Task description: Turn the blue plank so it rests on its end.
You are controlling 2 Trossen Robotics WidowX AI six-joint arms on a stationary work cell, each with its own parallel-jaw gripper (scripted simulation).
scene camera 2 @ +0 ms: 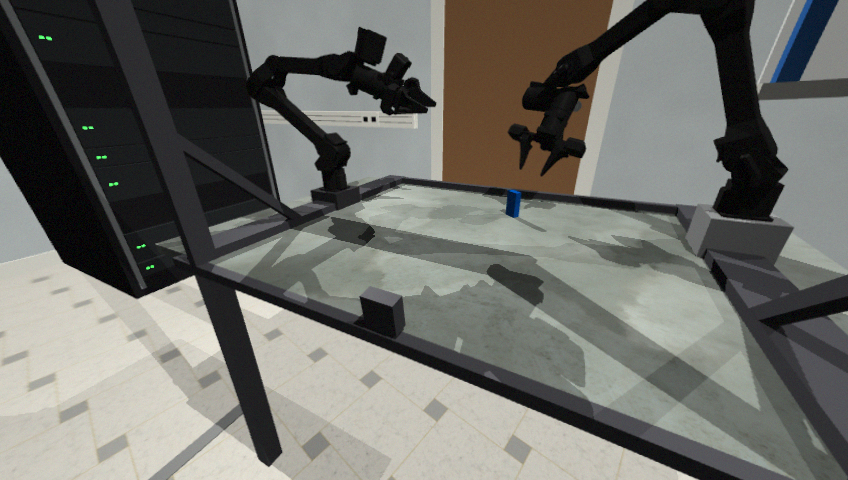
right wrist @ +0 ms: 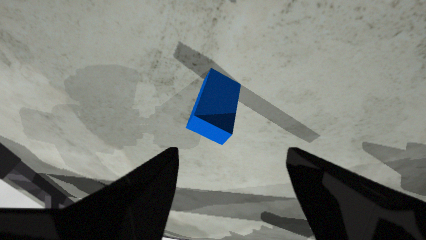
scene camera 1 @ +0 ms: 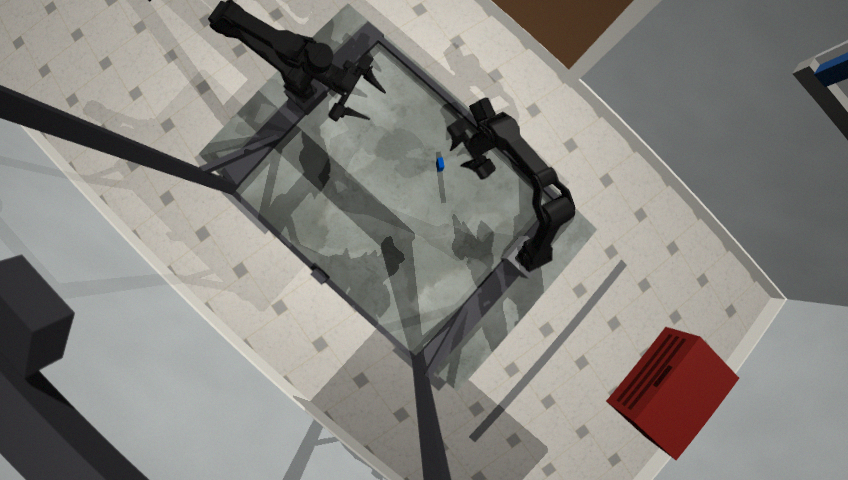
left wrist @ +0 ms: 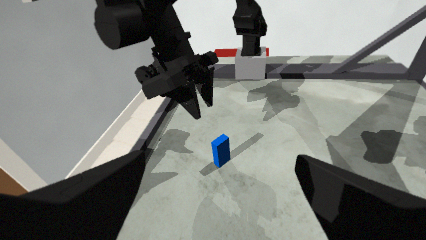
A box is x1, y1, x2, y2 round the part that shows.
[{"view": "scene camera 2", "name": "my left gripper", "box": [370, 53, 436, 115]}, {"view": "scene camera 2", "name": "my right gripper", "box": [508, 108, 585, 175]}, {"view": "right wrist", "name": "my right gripper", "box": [0, 147, 425, 239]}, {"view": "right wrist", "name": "blue plank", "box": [186, 68, 240, 144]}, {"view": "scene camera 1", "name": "my left gripper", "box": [321, 55, 385, 121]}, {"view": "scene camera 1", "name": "my right gripper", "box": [447, 118, 495, 179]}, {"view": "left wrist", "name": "my left gripper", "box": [0, 150, 425, 239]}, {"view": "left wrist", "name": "my right gripper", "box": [134, 27, 218, 118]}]
